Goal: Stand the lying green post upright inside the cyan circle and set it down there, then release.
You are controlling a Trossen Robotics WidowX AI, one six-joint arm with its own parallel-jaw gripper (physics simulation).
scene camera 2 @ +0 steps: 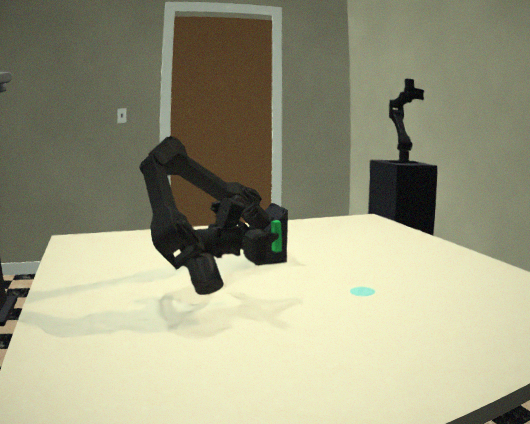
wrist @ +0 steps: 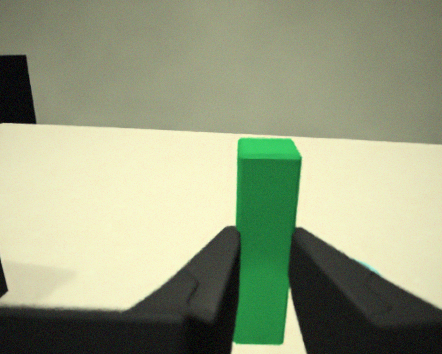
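Seen in the pictures: gripper, fingertip midpoint: (scene camera 2: pixel 276 234) (wrist: pixel 262 240); arm's base at its link origin: (scene camera 2: pixel 262 224).
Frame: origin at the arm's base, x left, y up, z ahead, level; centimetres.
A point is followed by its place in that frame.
Observation:
The green post (scene camera 2: pixel 276 242) {y 2.2, x -5.6, z 27.6 cm} (wrist: pixel 265 200) {y 5.3, x -6.2, z 26.8 cm} is upright between the fingers of my gripper (scene camera 2: pixel 275 237) {y 3.7, x -5.4, z 26.7 cm} (wrist: pixel 262 240) {y 3.7, x -5.4, z 26.7 cm}, which is shut on it at about mid-height. In the scene view the post is left of and behind the cyan circle (scene camera 2: pixel 362 291) {y -9.7, x 13.5, z 33.2 cm}, clearly apart from it. The post seems held a little above the table, though its exact height is hard to tell. In the wrist view a sliver of the cyan circle (wrist: pixel 369 265) {y -9.6, x 15.5, z 35.2 cm} shows past the right finger, which hides the rest.
The pale table top (scene camera 2: pixel 300 360) {y -9.8, x -12.0, z 58.7 cm} (wrist: pixel 125 190) {y -9.8, x 27.7, z 5.1 cm} spreads around the arm, with its far edge behind the gripper. Beyond the table stand a black pedestal (scene camera 2: pixel 415 197) (wrist: pixel 15 90) bearing another dark arm (scene camera 2: pixel 398 125), and a brown door (scene camera 2: pixel 222 100).

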